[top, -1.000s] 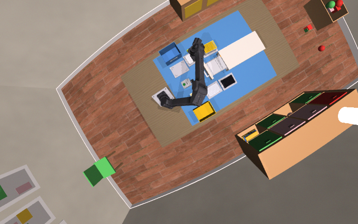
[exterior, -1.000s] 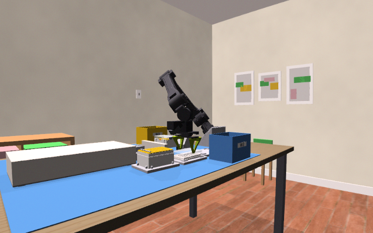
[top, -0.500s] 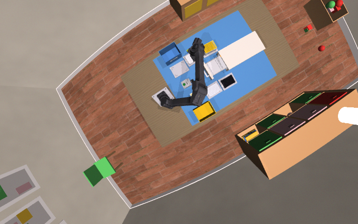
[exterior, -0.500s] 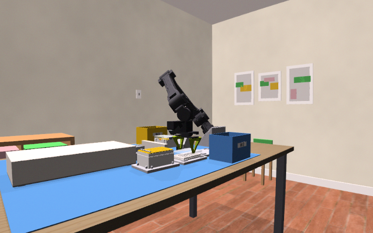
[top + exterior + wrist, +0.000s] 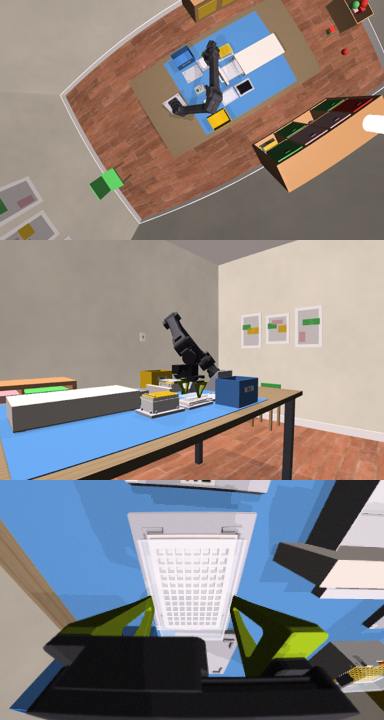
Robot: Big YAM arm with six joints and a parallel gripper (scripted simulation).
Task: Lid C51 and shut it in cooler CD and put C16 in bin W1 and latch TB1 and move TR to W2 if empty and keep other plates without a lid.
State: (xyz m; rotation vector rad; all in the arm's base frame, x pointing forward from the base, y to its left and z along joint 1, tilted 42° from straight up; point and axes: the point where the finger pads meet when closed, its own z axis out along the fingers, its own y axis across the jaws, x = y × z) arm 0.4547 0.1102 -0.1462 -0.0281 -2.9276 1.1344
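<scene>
My hand is right at the plate lid. From my hand the other things lie so: tip rack TR (17 cm ahead, 2 cm to the right, 1 cm above); nest label N1 (11 cm ahead, 1 cm to the right, 3 cm below); white plate (3 cm below).
</scene>
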